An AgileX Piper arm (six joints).
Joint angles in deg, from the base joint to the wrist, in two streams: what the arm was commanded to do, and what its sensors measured. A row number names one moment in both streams.
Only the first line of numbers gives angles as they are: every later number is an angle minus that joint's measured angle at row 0.
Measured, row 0:
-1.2, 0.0, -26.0, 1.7, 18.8, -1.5
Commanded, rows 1 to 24:
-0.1, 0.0, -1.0, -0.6, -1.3, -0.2
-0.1, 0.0, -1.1, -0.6, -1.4, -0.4
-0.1, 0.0, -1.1, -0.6, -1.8, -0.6
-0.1, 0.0, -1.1, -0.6, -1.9, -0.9
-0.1, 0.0, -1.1, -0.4, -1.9, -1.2
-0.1, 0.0, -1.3, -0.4, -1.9, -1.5
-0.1, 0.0, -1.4, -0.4, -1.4, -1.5
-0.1, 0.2, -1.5, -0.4, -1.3, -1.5
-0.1, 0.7, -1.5, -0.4, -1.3, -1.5
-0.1, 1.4, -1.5, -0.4, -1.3, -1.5
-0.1, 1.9, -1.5, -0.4, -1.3, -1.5
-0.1, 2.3, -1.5, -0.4, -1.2, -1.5
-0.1, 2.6, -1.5, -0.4, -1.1, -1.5
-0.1, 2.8, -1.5, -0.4, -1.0, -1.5
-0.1, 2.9, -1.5, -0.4, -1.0, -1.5
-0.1, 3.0, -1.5, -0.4, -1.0, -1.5
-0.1, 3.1, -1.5, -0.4, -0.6, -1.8
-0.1, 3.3, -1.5, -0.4, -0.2, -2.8
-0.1, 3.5, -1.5, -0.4, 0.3, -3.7
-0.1, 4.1, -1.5, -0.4, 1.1, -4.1
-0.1, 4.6, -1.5, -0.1, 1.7, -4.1
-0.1, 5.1, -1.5, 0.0, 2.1, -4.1
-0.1, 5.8, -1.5, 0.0, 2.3, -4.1
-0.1, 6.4, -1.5, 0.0, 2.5, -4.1
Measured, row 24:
0.0, 4.3, -1.2, 0.0, 0.9, -3.3
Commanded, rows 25 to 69:
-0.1, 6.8, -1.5, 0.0, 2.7, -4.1
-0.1, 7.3, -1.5, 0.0, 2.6, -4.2
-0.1, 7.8, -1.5, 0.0, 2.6, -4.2
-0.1, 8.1, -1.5, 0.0, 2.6, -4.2
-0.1, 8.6, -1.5, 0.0, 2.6, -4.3
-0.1, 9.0, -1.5, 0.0, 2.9, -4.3
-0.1, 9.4, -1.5, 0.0, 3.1, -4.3
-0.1, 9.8, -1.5, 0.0, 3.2, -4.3
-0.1, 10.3, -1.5, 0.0, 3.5, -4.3
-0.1, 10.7, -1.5, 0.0, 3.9, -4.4
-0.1, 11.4, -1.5, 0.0, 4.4, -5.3
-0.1, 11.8, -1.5, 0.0, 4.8, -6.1
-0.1, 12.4, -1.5, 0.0, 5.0, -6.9
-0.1, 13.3, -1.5, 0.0, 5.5, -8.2
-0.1, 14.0, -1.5, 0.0, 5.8, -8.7
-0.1, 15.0, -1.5, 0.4, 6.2, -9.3
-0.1, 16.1, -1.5, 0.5, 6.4, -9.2
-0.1, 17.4, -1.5, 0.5, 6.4, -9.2
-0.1, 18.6, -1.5, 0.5, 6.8, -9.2
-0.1, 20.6, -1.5, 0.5, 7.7, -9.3
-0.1, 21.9, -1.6, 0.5, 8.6, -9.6
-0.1, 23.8, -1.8, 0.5, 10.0, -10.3
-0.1, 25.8, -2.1, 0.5, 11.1, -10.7
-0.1, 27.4, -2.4, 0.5, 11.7, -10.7
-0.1, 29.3, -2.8, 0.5, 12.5, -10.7
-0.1, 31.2, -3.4, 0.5, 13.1, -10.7
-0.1, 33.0, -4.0, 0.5, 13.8, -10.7
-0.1, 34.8, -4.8, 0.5, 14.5, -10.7
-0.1, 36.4, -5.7, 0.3, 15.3, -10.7
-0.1, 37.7, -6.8, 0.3, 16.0, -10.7
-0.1, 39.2, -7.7, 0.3, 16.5, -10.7
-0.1, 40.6, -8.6, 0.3, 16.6, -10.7
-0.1, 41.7, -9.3, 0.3, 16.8, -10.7
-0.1, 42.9, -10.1, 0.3, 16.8, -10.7
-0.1, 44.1, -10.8, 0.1, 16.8, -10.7
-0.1, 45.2, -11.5, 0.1, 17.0, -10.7
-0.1, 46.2, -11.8, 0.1, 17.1, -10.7
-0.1, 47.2, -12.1, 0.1, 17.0, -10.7
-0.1, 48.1, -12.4, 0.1, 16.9, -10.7
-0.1, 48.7, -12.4, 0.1, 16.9, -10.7
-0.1, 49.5, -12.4, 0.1, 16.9, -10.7
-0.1, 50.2, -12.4, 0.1, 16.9, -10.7
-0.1, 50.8, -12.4, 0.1, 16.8, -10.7
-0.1, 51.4, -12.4, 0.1, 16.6, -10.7
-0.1, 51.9, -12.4, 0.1, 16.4, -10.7
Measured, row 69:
0.0, 50.0, -12.1, 0.3, 17.0, -10.3
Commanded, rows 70 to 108:
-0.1, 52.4, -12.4, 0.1, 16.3, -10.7
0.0, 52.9, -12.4, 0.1, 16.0, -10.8
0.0, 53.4, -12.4, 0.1, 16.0, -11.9
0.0, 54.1, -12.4, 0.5, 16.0, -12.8
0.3, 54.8, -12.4, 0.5, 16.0, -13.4
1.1, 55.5, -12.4, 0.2, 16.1, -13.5
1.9, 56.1, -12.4, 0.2, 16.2, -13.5
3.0, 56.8, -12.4, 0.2, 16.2, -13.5
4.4, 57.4, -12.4, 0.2, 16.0, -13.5
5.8, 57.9, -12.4, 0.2, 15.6, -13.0
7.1, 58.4, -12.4, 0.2, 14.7, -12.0
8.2, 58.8, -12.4, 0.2, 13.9, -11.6
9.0, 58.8, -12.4, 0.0, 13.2, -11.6
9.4, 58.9, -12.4, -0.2, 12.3, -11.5
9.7, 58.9, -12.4, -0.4, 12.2, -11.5
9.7, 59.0, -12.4, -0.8, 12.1, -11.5
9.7, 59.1, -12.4, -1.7, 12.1, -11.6
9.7, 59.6, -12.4, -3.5, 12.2, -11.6
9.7, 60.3, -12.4, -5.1, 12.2, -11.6
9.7, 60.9, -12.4, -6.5, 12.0, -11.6
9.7, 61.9, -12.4, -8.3, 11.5, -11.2
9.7, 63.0, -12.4, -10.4, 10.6, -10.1
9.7, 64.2, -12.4, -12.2, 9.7, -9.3
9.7, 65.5, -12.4, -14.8, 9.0, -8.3
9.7, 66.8, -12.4, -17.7, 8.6, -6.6
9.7, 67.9, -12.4, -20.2, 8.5, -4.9
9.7, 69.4, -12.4, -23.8, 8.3, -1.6
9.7, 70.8, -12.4, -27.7, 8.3, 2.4
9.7, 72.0, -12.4, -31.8, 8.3, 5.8
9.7, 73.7, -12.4, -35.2, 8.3, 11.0
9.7, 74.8, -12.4, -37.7, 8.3, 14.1
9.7, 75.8, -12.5, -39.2, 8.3, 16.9
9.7, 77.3, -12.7, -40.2, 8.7, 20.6
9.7, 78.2, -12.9, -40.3, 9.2, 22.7
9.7, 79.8, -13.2, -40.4, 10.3, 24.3
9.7, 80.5, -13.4, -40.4, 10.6, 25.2
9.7, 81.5, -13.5, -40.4, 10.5, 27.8
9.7, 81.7, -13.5, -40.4, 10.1, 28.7
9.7, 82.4, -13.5, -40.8, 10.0, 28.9
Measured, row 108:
9.7, 80.9, -13.0, -39.5, 10.3, 25.4
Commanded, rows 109 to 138:
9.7, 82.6, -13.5, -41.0, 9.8, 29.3
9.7, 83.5, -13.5, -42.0, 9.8, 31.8
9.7, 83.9, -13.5, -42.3, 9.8, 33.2
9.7, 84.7, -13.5, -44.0, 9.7, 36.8
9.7, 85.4, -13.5, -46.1, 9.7, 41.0
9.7, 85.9, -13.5, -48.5, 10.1, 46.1
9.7, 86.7, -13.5, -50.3, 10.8, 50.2
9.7, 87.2, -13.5, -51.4, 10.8, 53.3
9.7, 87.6, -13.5, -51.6, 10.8, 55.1
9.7, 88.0, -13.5, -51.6, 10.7, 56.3
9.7, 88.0, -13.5, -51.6, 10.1, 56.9
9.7, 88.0, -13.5, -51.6, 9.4, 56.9
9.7, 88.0, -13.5, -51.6, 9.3, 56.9
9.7, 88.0, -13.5, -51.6, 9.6, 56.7
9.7, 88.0, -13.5, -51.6, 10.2, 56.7
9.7, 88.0, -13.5, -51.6, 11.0, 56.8
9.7, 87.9, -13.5, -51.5, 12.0, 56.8
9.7, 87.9, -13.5, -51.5, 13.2, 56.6
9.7, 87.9, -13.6, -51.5, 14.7, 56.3
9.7, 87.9, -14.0, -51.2, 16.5, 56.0
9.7, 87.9, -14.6, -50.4, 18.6, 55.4
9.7, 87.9, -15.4, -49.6, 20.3, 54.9
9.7, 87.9, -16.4, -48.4, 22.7, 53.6
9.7, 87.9, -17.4, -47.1, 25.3, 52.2
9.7, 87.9, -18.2, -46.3, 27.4, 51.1
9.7, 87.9, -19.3, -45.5, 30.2, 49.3
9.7, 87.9, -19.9, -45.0, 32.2, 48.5
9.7, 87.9, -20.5, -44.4, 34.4, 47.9
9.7, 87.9, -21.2, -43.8, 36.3, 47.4
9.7, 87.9, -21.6, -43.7, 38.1, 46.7
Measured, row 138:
9.7, 87.9, -19.5, -45.8, 30.9, 49.6
